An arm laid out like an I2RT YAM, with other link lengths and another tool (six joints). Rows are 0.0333 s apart.
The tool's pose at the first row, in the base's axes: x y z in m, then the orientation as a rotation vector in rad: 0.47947, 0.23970, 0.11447, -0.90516, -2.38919, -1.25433
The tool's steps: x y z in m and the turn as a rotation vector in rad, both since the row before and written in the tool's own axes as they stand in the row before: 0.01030, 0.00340, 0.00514, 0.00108, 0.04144, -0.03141; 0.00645, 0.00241, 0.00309, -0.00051, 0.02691, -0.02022; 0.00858, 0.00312, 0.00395, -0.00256, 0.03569, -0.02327; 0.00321, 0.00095, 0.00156, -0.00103, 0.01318, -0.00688; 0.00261, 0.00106, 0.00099, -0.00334, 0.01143, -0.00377; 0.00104, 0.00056, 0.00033, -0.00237, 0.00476, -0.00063; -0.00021, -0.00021, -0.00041, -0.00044, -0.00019, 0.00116; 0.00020, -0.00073, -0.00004, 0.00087, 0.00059, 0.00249; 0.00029, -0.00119, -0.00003, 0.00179, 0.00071, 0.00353
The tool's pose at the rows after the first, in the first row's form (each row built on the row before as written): 0.47402, 0.24939, 0.11899, -0.83622, -2.38055, -1.27057; 0.47049, 0.25524, 0.12220, -0.79215, -2.37357, -1.28211; 0.46551, 0.26264, 0.12661, -0.73832, -2.36023, -1.29783; 0.46341, 0.26527, 0.12813, -0.72039, -2.35393, -1.30287; 0.46186, 0.26727, 0.12972, -0.70799, -2.34577, -1.30936; 0.46132, 0.26806, 0.13049, -0.70415, -2.34126, -1.31288; 0.46140, 0.26756, 0.13044, -0.70569, -2.34044, -1.31293; 0.46081, 0.26725, 0.13007, -0.70763, -2.33879, -1.31081; 0.45988, 0.26677, 0.12943, -0.71031, -2.33682, -1.30710
